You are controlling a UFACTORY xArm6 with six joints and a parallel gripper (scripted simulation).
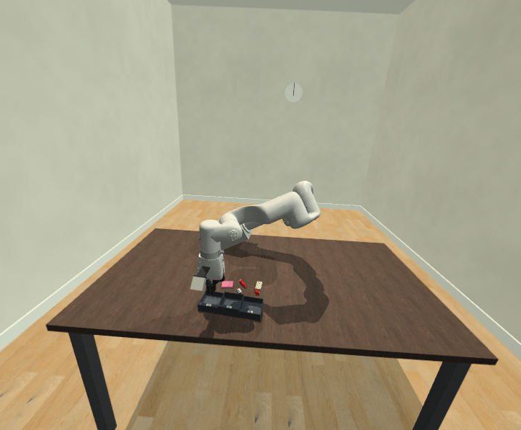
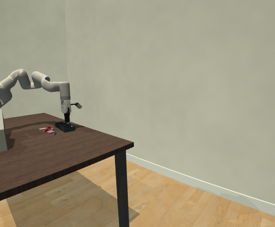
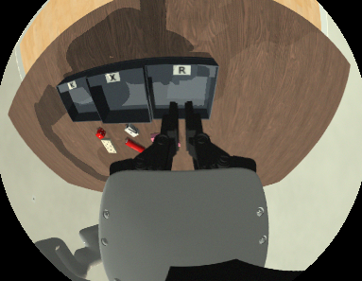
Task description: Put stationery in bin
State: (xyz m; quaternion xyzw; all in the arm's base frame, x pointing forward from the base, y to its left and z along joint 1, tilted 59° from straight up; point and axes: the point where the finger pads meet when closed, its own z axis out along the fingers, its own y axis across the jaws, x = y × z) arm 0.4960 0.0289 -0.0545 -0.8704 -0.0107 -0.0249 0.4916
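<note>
Right now the three-compartment bin tray is 8 cm to the left of my hand and 7 cm below it. The rest, counted from my hand: pencil sharpener (9 cm behind, 10 cm to the left, 8 cm below); pink eraser (13 cm behind, 3 cm to the left, 8 cm below); blue marker (12 cm behind, 4 cm to the right, 8 cm below).
</note>
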